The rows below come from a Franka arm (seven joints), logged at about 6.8 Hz.
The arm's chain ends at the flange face. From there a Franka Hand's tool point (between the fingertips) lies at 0.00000 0.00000 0.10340 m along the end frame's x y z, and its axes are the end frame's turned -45 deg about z.
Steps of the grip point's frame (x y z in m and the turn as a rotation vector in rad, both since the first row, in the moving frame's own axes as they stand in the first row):
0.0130, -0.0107, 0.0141, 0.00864, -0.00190, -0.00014
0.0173, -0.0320, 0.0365, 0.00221, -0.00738, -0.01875
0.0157, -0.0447, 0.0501, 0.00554, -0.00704, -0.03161
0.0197, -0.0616, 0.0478, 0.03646, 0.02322, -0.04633
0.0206, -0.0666, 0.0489, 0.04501, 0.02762, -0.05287
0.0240, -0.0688, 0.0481, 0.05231, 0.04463, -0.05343
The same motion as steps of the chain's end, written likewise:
0.0024, -0.0163, 0.0141, 0.00477, -0.00745, -0.00014
-0.0097, -0.0352, 0.0365, -0.00366, -0.00678, -0.01875
-0.0196, -0.0428, 0.0501, -0.00106, -0.00890, -0.03161
-0.0286, -0.0531, 0.0479, 0.04220, -0.00936, -0.04633
-0.0311, -0.0564, 0.0490, 0.05136, -0.01230, -0.05287
-0.0309, -0.0586, 0.0483, 0.06855, -0.00543, -0.05343

